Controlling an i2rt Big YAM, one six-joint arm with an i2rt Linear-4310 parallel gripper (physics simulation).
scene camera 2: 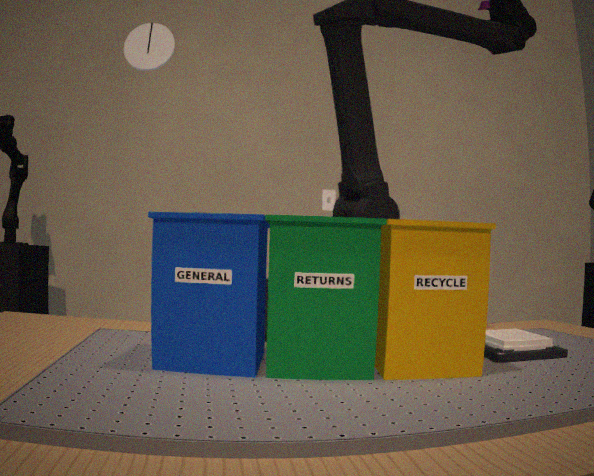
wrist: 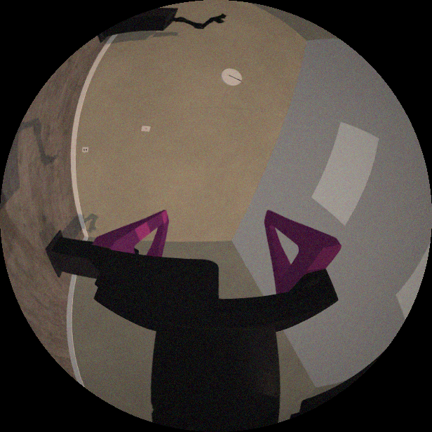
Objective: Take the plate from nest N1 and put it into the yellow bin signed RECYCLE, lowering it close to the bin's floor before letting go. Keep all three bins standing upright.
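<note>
The yellow bin [scene camera 2: 435, 325] signed RECYCLE stands upright at the right of the row in the scene view. The green RETURNS bin [scene camera 2: 322, 330] and the blue GENERAL bin [scene camera 2: 205, 320] stand upright to its left. A white plate [scene camera 2: 520, 339] lies on a black nest [scene camera 2: 530, 355] right of the yellow bin, partly hidden by it; no nest label can be read. My gripper [wrist: 216, 215] is open and empty in the wrist view, its magenta fingers wide apart. In the scene view it is mostly cut off at the top right, high above the nest. The bins' insides are hidden.
A grey perforated board [scene camera 2: 225, 410] lies on the wooden table [scene camera 2: 300, 465] under the bins and nest. My black arm [scene camera 2: 355, 110] rises behind the bins. Another black arm [scene camera 2: 15, 175] stands on a pedestal at the far left. A wall clock [scene camera 2: 149, 46] [wrist: 231, 77] hangs behind.
</note>
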